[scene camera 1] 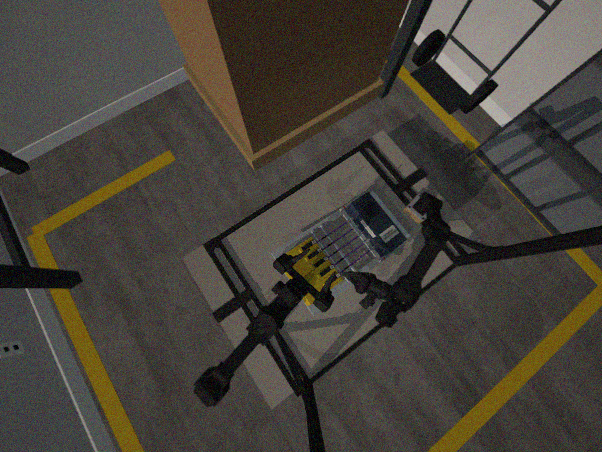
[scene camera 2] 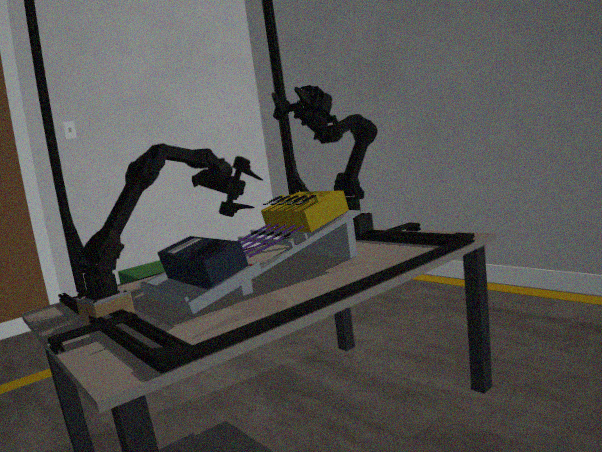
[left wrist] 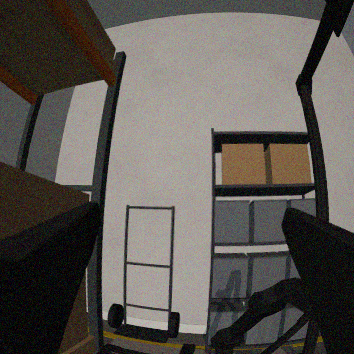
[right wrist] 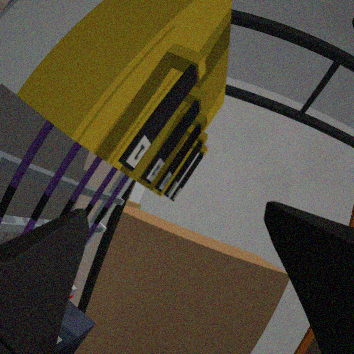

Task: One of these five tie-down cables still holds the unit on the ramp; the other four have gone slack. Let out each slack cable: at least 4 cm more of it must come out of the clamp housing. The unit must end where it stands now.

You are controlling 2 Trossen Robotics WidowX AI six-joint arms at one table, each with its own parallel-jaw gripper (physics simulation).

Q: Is the right gripper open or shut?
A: Open.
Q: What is the right gripper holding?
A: Nothing.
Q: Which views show the left gripper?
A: Scene camera 1, scene camera 2 and the left wrist view only.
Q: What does the left gripper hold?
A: Nothing.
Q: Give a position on a grey ramp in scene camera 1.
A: At 285,248
